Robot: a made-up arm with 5 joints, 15 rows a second.
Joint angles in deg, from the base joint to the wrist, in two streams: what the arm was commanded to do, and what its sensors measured. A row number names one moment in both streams.
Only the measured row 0 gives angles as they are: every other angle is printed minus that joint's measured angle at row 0.
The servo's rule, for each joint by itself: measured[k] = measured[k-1] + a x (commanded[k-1-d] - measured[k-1]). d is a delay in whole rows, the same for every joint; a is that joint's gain. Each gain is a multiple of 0.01, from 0.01 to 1. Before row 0 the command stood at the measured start. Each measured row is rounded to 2 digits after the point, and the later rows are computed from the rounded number. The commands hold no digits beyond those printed.
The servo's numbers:
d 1
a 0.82 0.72 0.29 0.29 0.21
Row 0, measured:
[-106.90, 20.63, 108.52, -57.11, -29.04]
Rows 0 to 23, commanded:
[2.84, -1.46, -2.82, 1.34, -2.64]
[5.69, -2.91, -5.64, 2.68, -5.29]
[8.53, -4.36, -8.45, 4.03, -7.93]
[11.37, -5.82, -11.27, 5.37, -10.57]
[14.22, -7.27, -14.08, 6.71, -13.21]
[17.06, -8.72, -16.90, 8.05, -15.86]
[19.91, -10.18, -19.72, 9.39, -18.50]
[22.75, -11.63, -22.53, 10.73, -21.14]
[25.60, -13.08, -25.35, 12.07, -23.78]
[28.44, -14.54, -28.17, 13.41, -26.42]
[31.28, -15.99, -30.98, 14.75, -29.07]
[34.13, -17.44, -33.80, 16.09, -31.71]
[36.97, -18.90, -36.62, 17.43, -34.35]
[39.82, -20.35, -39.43, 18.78, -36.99]
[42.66, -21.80, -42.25, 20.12, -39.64]
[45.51, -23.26, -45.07, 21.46, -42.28]
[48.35, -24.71, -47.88, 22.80, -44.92]
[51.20, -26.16, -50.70, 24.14, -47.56]
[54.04, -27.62, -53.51, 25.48, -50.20]
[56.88, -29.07, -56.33, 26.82, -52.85]
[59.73, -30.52, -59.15, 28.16, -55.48]
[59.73, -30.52, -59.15, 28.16, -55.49]
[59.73, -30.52, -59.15, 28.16, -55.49]
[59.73, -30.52, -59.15, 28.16, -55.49]
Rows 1 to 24, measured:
[0.00, 0.00, 0.00, 0.00, 0.00]
[2.33, -1.05, -0.82, 0.39, -0.55]
[5.09, -2.39, -2.22, 1.05, -1.55]
[7.91, -3.81, -4.03, 1.91, -2.89]
[10.75, -5.26, -6.13, 2.91, -4.50]
[13.60, -6.71, -8.44, 4.01, -6.33]
[16.44, -8.16, -10.89, 5.18, -8.33]
[19.29, -9.61, -13.45, 6.40, -10.47]
[22.13, -11.06, -16.08, 7.66, -12.71]
[24.98, -12.51, -18.77, 8.94, -15.03]
[27.82, -13.97, -21.50, 10.24, -17.42]
[30.66, -15.42, -24.25, 11.55, -19.87]
[33.51, -16.87, -27.02, 12.87, -22.36]
[36.35, -18.33, -29.80, 14.19, -24.88]
[39.20, -19.78, -32.59, 15.52, -27.42]
[42.04, -21.23, -35.39, 16.85, -29.99]
[44.89, -22.69, -38.20, 18.19, -32.57]
[47.73, -24.14, -41.01, 19.53, -35.16]
[50.58, -25.59, -43.82, 20.87, -37.76]
[53.42, -27.05, -46.63, 22.21, -40.37]
[56.26, -28.50, -49.44, 23.55, -42.99]
[59.11, -29.95, -52.26, 24.89, -45.61]
[59.62, -30.36, -54.26, 25.84, -47.68]
[59.71, -30.48, -55.68, 26.51, -49.32]

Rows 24 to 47, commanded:
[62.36, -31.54, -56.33, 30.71, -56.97]
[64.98, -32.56, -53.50, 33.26, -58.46]
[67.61, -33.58, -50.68, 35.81, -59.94]
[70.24, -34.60, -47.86, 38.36, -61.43]
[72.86, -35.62, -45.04, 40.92, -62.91]
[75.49, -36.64, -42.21, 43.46, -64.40]
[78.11, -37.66, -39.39, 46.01, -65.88]
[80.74, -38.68, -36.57, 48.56, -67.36]
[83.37, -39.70, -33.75, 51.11, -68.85]
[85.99, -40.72, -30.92, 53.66, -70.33]
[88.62, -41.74, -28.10, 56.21, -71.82]
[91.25, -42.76, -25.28, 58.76, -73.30]
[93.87, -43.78, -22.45, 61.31, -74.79]
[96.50, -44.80, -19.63, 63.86, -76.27]
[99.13, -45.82, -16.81, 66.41, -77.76]
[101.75, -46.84, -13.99, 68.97, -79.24]
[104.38, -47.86, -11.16, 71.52, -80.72]
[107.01, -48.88, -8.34, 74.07, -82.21]
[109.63, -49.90, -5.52, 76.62, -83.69]
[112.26, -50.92, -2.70, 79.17, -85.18]
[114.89, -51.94, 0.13, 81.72, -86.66]
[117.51, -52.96, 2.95, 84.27, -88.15]
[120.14, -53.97, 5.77, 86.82, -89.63]
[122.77, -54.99, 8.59, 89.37, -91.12]
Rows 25 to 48, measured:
[59.73, -30.51, -56.69, 26.99, -50.62]
[61.89, -31.25, -56.59, 28.07, -51.95]
[64.42, -32.19, -55.69, 29.58, -53.32]
[67.04, -33.19, -54.24, 31.39, -54.71]
[69.66, -34.21, -52.39, 33.41, -56.12]
[72.28, -35.23, -50.26, 35.59, -57.55]
[74.91, -36.25, -47.93, 37.87, -58.99]
[77.53, -37.27, -45.45, 40.23, -60.44]
[80.16, -38.29, -42.87, 42.65, -61.89]
[82.79, -39.31, -40.23, 45.10, -63.35]
[85.41, -40.33, -37.53, 47.58, -64.82]
[88.04, -41.35, -34.80, 50.08, -66.29]
[90.67, -42.37, -32.04, 52.60, -67.76]
[93.29, -43.39, -29.26, 55.13, -69.24]
[95.92, -44.41, -26.47, 57.66, -70.72]
[98.55, -45.43, -23.67, 60.20, -72.20]
[101.17, -46.45, -20.86, 62.74, -73.68]
[103.80, -47.47, -18.05, 65.29, -75.16]
[106.43, -48.49, -15.23, 67.84, -76.64]
[109.05, -49.51, -12.41, 70.39, -78.12]
[111.68, -50.53, -9.59, 72.94, -79.60]
[114.31, -51.55, -6.77, 75.49, -81.08]
[116.93, -52.57, -3.95, 78.04, -82.56]
[119.56, -53.58, -1.13, 80.59, -84.04]

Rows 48 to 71, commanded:
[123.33, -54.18, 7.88, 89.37, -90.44]
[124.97, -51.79, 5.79, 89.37, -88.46]
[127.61, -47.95, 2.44, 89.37, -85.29]
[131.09, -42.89, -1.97, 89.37, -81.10]
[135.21, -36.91, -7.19, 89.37, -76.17]
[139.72, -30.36, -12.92, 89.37, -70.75]
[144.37, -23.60, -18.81, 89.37, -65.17]
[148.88, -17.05, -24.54, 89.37, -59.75]
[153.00, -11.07, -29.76, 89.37, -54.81]
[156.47, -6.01, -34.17, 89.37, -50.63]
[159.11, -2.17, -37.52, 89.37, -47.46]
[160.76, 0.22, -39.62, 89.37, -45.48]
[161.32, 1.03, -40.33, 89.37, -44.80]
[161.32, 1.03, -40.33, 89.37, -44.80]
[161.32, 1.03, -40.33, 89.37, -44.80]
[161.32, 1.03, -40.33, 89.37, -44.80]
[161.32, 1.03, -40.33, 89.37, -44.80]
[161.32, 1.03, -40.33, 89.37, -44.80]
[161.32, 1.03, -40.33, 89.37, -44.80]
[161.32, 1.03, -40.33, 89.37, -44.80]
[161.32, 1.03, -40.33, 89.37, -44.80]
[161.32, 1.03, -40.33, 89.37, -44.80]
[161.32, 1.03, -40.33, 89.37, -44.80]
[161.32, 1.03, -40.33, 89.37, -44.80]
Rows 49 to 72, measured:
[122.19, -54.60, 1.69, 83.14, -85.53]
[123.12, -54.30, 3.49, 84.95, -86.56]
[124.64, -52.49, 4.16, 86.23, -86.96]
[127.08, -49.22, 3.66, 87.14, -86.61]
[130.37, -44.66, 2.03, 87.79, -85.45]
[134.34, -39.08, -0.64, 88.25, -83.50]
[138.75, -32.80, -4.20, 88.57, -80.82]
[143.36, -26.18, -8.44, 88.80, -77.53]
[147.89, -19.61, -13.11, 88.97, -73.80]
[152.08, -13.46, -17.94, 89.09, -69.81]
[155.68, -8.10, -22.65, 89.17, -65.78]
[158.49, -3.83, -26.96, 89.23, -61.93]
[160.35, -0.91, -30.63, 89.27, -58.48]
[161.15, 0.49, -33.44, 89.30, -55.61]
[161.29, 0.88, -35.44, 89.32, -53.34]
[161.31, 0.99, -36.86, 89.33, -51.55]
[161.32, 1.02, -37.87, 89.34, -50.13]
[161.32, 1.03, -38.58, 89.35, -49.01]
[161.32, 1.03, -39.09, 89.36, -48.13]
[161.32, 1.03, -39.45, 89.36, -47.43]
[161.32, 1.03, -39.71, 89.36, -46.88]
[161.32, 1.03, -39.89, 89.36, -46.44]
[161.32, 1.03, -40.02, 89.36, -46.10]
[161.32, 1.03, -40.11, 89.36, -45.83]

